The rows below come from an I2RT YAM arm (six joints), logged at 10 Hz.
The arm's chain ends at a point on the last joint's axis. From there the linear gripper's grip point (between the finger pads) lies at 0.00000 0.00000 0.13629 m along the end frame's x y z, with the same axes.
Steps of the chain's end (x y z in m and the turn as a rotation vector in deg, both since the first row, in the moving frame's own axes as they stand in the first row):
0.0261, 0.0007, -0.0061, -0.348, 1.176, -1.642
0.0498, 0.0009, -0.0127, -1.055, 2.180, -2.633
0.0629, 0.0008, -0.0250, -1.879, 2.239, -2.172
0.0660, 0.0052, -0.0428, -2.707, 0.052, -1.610
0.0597, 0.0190, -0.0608, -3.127, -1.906, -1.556
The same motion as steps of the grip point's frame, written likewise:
0.0289, 0.0015, -0.0061, -0.348, 1.176, -1.642
0.0550, 0.0033, -0.0128, -1.055, 2.180, -2.633
0.0683, 0.0052, -0.0252, -1.879, 2.239, -2.172
0.0662, 0.0116, -0.0430, -2.707, 0.052, -1.610
0.0553, 0.0265, -0.0611, -3.127, -1.906, -1.556

